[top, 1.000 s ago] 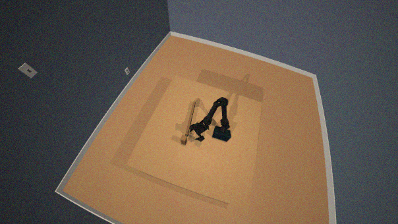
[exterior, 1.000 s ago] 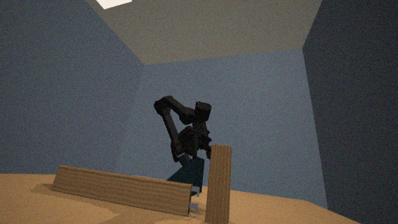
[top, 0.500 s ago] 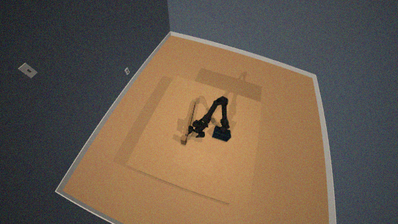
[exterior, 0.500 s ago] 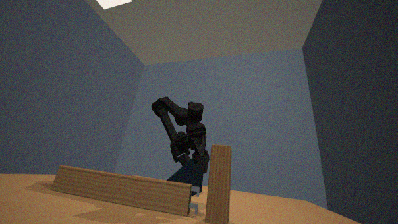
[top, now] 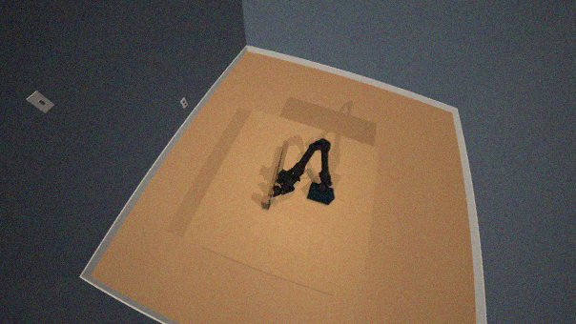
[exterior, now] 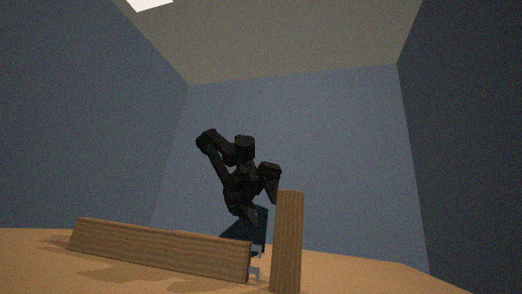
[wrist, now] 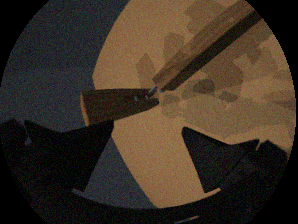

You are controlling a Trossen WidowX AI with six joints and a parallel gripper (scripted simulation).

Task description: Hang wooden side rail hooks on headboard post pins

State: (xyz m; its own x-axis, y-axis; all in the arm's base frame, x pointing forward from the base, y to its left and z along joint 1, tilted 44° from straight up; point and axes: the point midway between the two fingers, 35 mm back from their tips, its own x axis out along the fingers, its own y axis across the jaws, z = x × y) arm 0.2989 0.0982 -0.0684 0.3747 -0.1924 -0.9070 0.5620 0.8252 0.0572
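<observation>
The headboard post lies 6 cm to the left of my gripper tip, 6 cm ahead of it and 4 cm below it.
</observation>
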